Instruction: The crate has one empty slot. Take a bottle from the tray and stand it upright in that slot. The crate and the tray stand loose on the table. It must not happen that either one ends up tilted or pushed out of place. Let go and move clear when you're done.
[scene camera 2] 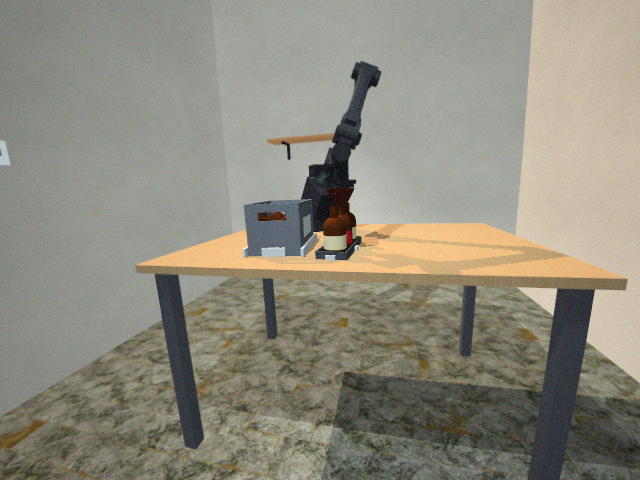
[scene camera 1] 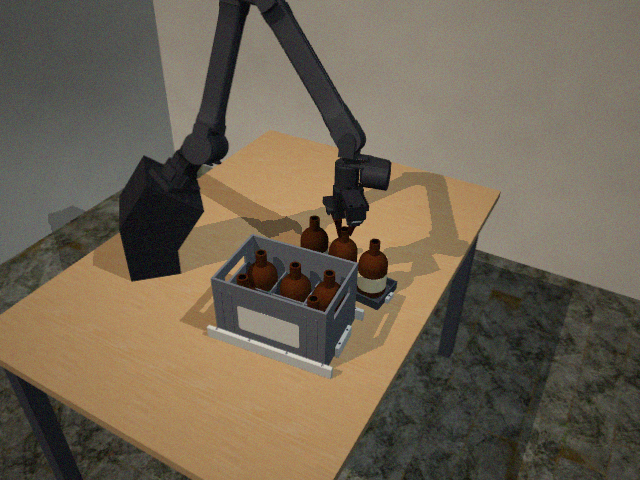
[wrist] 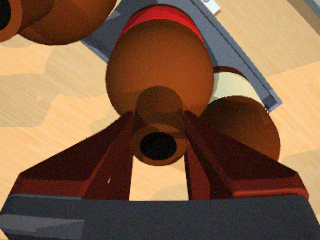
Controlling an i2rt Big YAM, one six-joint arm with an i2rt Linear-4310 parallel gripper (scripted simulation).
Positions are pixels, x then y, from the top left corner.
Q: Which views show the crate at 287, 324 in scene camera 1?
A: Scene camera 2 and scene camera 1 only.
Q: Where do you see a bottle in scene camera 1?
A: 373, 265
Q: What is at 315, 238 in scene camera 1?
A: A bottle.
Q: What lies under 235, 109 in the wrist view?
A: A bottle.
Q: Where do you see a crate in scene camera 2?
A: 292, 233
